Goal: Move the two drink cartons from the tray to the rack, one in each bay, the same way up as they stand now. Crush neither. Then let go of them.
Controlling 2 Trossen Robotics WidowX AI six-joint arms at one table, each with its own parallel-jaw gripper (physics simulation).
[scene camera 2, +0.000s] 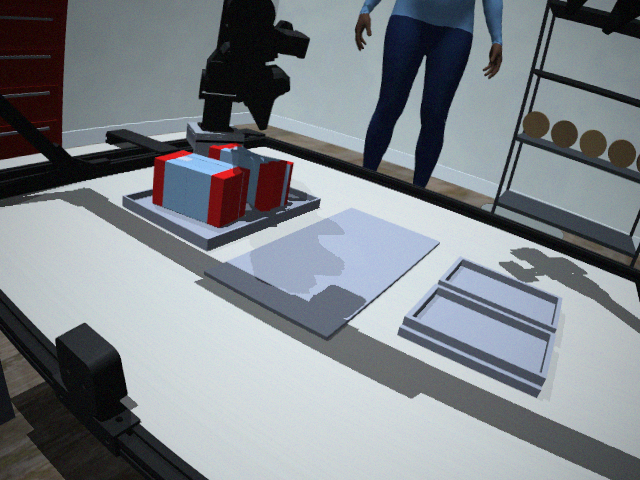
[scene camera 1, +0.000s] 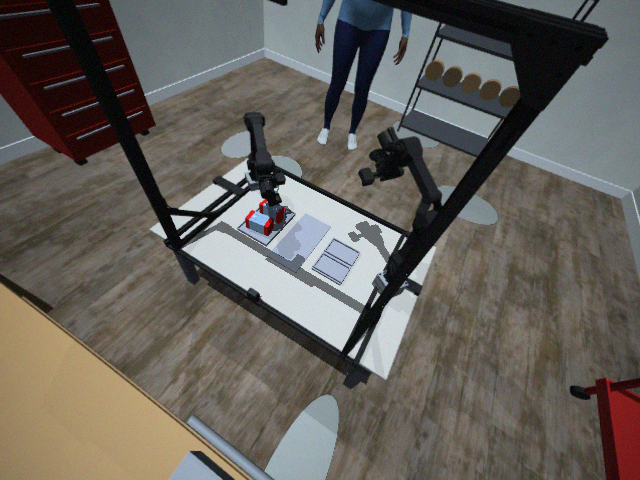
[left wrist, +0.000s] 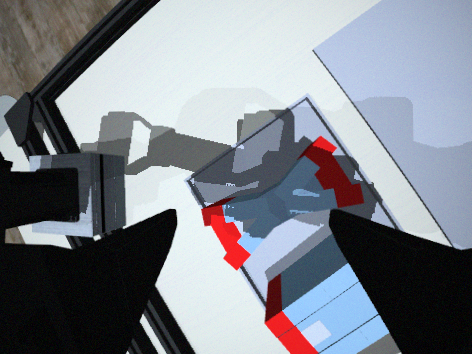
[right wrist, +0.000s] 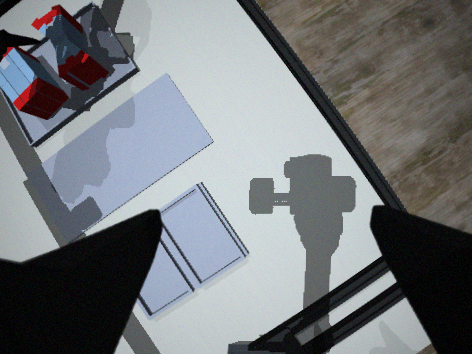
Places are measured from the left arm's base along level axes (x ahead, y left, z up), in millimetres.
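Pixels of known places: left gripper, between the fingertips: [scene camera 2: 255, 117] [left wrist: 253, 216] [right wrist: 37, 12]; right gripper, between the fingertips: [scene camera 2: 587, 24] [scene camera 1: 371, 182] [right wrist: 265, 218]; left arm's base, origin of its link: [scene camera 2: 215, 128] [left wrist: 58, 194].
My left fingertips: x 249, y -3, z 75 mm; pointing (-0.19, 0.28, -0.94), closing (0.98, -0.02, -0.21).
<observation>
For each thing: its top centre in the pictures, then the offset to it from my left fingertips.
- tray, centre of its top: [left wrist: 304, 233] [scene camera 2: 226, 196] [right wrist: 60, 71] [scene camera 1: 267, 220] dx +43, dy -43, dz -115 mm
- rack, centre of its top: [scene camera 2: 496, 306] [right wrist: 171, 253] [scene camera 1: 337, 258] dx +389, dy +176, dz -111 mm
One carton [scene camera 1: 259, 222] [scene camera 2: 187, 186] [left wrist: 332, 300] [right wrist: 21, 75], light blue with red ends, is boxy and sits in the tray [scene camera 2: 206, 242] [right wrist: 37, 127]. The other carton [scene camera 2: 252, 175] [left wrist: 272, 205] [right wrist: 67, 42] is beside it, its middle pinched in and its red ends flared. The rack [scene camera 1: 337, 259] [scene camera 2: 496, 308] [right wrist: 179, 257] has two empty bays. My left gripper [scene camera 1: 273, 198] [left wrist: 253, 216] is open and empty above the tray; in the left wrist view the pinched carton shows between and beyond the fingertips. My right gripper [scene camera 1: 378, 165] [right wrist: 265, 218] is open and empty, raised high beyond the rack.
A flat lilac panel [scene camera 1: 305, 237] [scene camera 2: 341, 258] [left wrist: 420, 65] [right wrist: 135, 145] lies between tray and rack. Dark rails [scene camera 2: 413, 193] edge the table, and black frame posts [scene camera 1: 118, 124] rise around it. A small black block [scene camera 2: 90, 369] sits on the near rail. A person stands behind.
</observation>
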